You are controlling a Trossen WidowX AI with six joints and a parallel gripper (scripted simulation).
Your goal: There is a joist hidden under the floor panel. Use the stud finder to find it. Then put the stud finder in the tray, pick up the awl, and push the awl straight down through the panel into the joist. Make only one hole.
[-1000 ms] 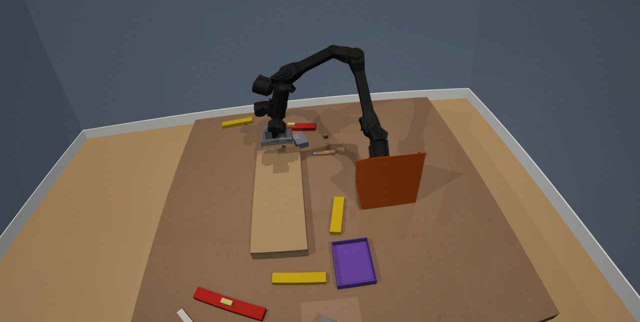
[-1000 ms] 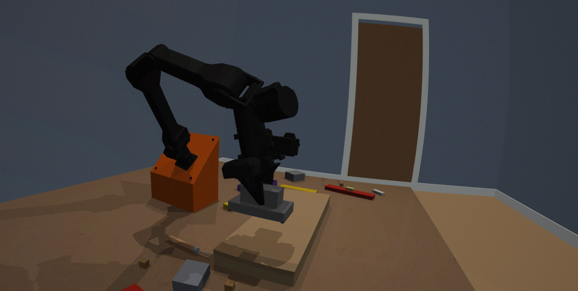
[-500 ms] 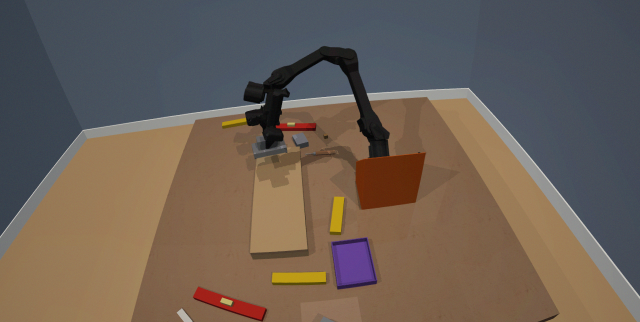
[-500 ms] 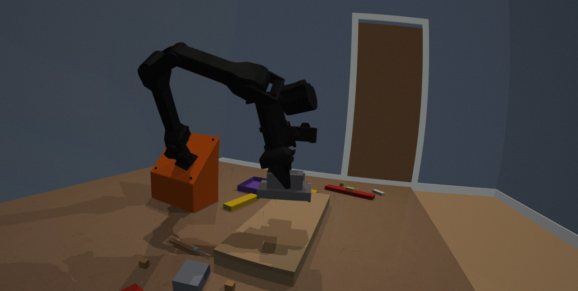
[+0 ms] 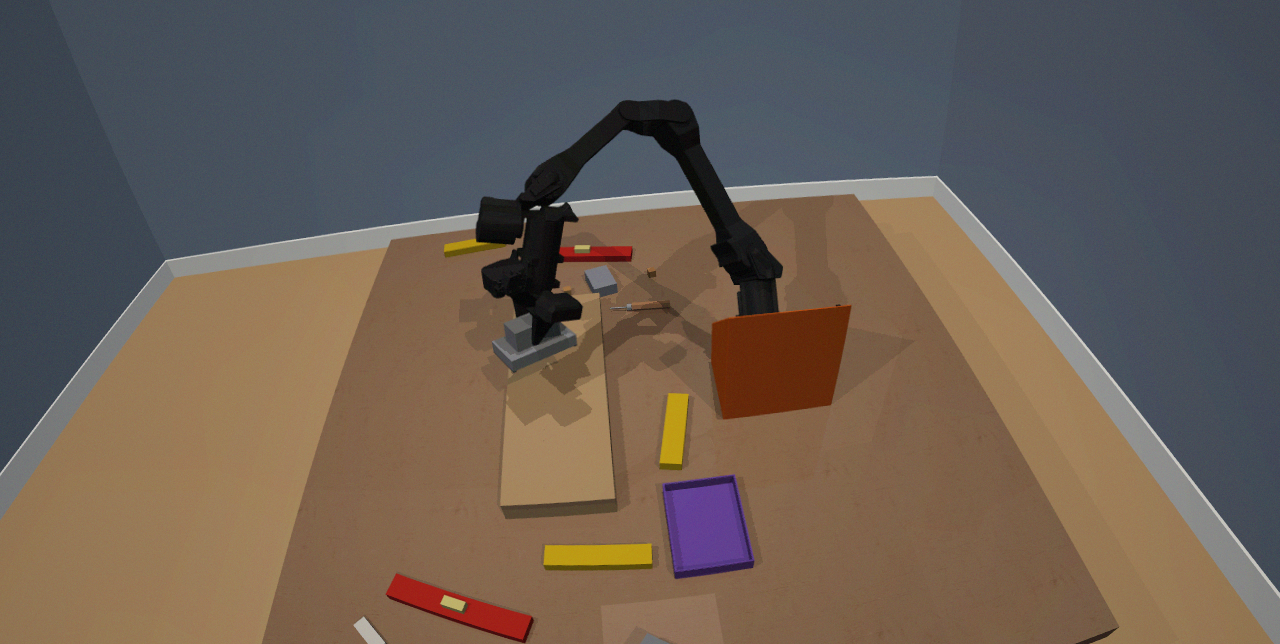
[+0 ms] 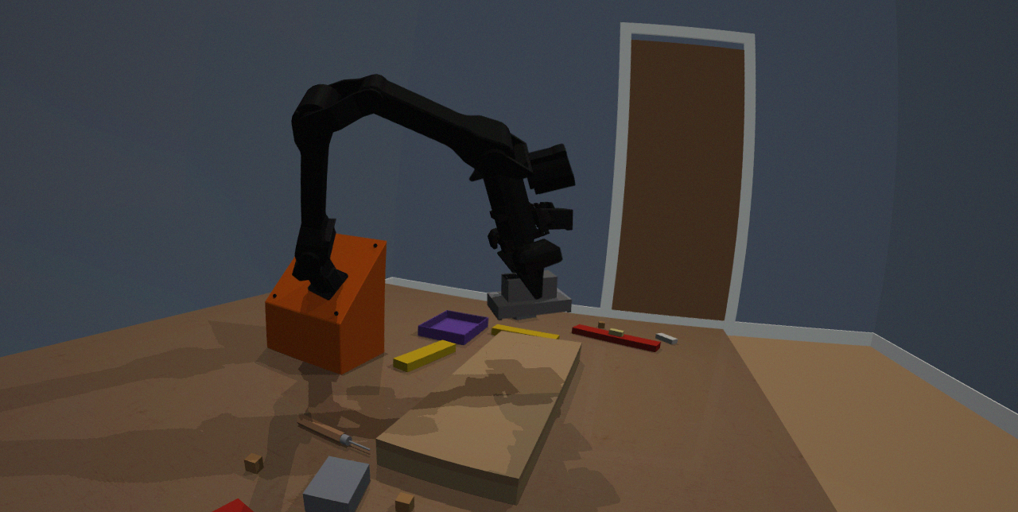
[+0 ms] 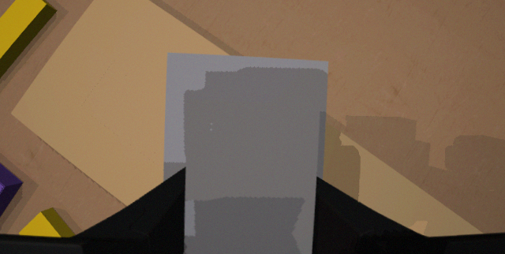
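Right now my gripper tip is 280 mm past the purple tray, 240 mm to the right of it and 170 mm above it. Also, from my gripper tip: awl (140 mm behind, 300 mm to the right, 180 mm below); grey stud finder (20 mm behind, 20 mm to the right, 20 mm above); grey block (60 mm behind, 380 mm to the right, 170 mm below).
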